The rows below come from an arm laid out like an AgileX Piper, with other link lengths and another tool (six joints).
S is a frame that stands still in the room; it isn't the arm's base.
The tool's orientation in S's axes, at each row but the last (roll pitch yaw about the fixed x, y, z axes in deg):
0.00, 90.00, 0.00
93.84, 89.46, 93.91
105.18, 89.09, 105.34
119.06, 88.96, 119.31
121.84, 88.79, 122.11
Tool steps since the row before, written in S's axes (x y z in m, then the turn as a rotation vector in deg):
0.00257, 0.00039, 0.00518, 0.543, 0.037, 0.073
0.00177, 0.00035, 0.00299, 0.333, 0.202, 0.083
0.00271, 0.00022, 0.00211, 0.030, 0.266, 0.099
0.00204, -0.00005, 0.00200, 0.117, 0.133, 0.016
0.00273, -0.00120, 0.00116, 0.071, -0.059, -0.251
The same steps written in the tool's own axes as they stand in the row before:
-0.00518, 0.00039, 0.00257, -0.073, 0.037, 0.543
-0.00299, 0.00038, 0.00177, -0.081, 0.202, 0.333
-0.00212, 0.00024, 0.00270, -0.095, 0.267, 0.030
-0.00202, -0.00003, 0.00202, -0.015, 0.133, 0.117
-0.00121, -0.00119, 0.00271, 0.249, -0.064, 0.074

